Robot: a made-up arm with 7 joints.
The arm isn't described. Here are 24 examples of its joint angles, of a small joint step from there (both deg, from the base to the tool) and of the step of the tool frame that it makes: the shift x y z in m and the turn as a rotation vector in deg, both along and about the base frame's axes.
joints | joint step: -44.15 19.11 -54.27 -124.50 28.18 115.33 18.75 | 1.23 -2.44 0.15 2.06 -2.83 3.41 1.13
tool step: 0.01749 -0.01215 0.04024 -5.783 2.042 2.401
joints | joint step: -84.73 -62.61 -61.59 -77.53 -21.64 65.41 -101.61 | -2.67 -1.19 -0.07 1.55 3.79 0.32 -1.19
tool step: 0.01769 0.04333 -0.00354 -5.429 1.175 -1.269
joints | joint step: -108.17 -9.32 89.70 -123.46 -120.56 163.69 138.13 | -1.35 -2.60 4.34 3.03 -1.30 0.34 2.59
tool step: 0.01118 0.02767 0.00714 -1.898 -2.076 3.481
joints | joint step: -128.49 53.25 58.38 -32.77 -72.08 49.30 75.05 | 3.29 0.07 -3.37 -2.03 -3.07 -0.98 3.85
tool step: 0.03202 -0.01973 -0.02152 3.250 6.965 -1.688
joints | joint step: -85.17 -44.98 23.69 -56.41 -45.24 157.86 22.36 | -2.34 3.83 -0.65 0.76 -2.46 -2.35 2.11
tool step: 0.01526 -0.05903 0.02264 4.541 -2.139 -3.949
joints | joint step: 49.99 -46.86 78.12 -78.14 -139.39 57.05 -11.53 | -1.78 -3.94 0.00 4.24 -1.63 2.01 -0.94
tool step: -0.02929 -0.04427 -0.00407 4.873 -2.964 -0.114
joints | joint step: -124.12 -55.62 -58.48 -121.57 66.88 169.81 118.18 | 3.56 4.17 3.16 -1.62 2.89 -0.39 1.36
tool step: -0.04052 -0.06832 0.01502 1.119 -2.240 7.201
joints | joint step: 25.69 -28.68 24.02 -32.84 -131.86 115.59 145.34 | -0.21 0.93 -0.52 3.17 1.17 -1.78 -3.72
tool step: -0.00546 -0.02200 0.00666 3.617 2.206 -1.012
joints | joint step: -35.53 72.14 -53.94 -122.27 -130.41 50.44 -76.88 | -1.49 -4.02 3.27 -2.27 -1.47 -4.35 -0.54
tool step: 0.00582 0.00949 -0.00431 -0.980 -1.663 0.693
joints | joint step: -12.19 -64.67 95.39 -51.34 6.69 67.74 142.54 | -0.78 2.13 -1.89 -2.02 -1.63 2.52 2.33
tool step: 0.03912 0.00852 0.03672 5.141 0.573 -2.872
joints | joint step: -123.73 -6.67 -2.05 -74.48 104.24 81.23 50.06 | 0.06 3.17 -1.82 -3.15 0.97 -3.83 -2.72
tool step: -0.03245 -0.03330 -0.05530 1.963 -1.966 1.584
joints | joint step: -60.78 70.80 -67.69 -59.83 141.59 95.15 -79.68 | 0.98 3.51 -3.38 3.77 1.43 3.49 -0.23
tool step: 0.02832 -0.00636 0.00005 -1.475 4.284 -0.186
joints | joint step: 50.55 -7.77 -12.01 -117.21 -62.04 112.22 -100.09 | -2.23 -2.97 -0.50 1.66 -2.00 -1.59 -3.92
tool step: 0.00838 -0.03470 0.04250 -1.616 -2.008 -1.396
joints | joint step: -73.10 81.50 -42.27 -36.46 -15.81 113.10 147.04 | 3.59 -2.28 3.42 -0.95 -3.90 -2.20 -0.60
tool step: 0.06099 0.00606 0.00883 1.638 0.464 3.307
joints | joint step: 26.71 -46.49 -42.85 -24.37 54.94 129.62 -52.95 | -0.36 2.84 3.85 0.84 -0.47 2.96 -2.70
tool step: 0.02511 0.02264 0.02673 -2.238 -1.662 -1.281
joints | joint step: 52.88 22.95 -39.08 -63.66 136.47 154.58 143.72 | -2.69 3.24 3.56 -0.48 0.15 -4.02 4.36
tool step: 0.02638 0.02380 -0.04209 1.744 4.332 5.291
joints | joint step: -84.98 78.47 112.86 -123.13 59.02 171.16 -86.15 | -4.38 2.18 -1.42 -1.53 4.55 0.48 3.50
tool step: -0.02183 -0.02910 -0.02721 6.969 7.416 -1.608
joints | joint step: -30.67 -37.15 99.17 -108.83 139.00 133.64 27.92 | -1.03 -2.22 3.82 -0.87 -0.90 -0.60 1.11
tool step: -0.01689 0.01376 -0.03069 -4.346 0.053 2.145
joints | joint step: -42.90 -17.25 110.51 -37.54 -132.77 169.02 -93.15 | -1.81 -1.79 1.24 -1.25 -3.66 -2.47 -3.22
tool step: 0.00328 0.02819 -0.01752 -0.977 -4.704 -6.756
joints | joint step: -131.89 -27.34 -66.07 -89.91 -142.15 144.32 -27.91 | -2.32 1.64 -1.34 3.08 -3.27 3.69 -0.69
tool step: 0.01887 0.02205 0.00724 4.846 -2.528 -2.577
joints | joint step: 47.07 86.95 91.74 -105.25 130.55 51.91 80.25 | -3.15 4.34 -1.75 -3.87 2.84 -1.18 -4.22
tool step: 0.01793 -0.00827 -0.04865 -9.797 3.112 -2.511
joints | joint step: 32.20 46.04 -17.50 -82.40 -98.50 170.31 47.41 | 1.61 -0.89 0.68 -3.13 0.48 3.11 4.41
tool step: -0.02847 0.01604 -0.00338 5.293 4.168 0.957
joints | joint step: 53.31 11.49 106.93 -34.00 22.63 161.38 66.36 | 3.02 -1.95 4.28 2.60 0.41 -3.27 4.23
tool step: -0.02422 -0.02746 0.01759 -0.172 -0.185 11.121
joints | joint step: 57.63 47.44 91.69 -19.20 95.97 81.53 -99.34 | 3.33 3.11 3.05 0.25 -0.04 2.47 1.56
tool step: -0.02612 0.03165 -0.03336 -4.153 3.022 5.943
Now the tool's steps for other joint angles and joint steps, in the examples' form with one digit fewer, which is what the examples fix.
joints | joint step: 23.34 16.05 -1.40 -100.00 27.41 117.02 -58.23 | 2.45 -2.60 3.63 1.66 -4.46 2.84 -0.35
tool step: -0.0288 0.0614 0.0528 -0.42 -7.88 6.97
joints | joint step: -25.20 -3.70 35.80 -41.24 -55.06 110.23 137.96 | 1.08 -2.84 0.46 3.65 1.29 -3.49 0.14
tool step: -0.0687 0.0114 0.0236 2.21 -3.67 1.03
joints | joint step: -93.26 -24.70 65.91 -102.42 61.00 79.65 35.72 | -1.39 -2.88 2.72 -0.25 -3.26 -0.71 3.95
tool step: 0.0129 0.0277 -0.0118 -4.81 6.07 -1.69
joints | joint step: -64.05 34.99 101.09 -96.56 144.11 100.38 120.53 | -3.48 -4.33 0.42 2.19 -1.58 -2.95 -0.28
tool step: 0.0035 -0.0267 0.0409 -2.25 -6.80 -4.37
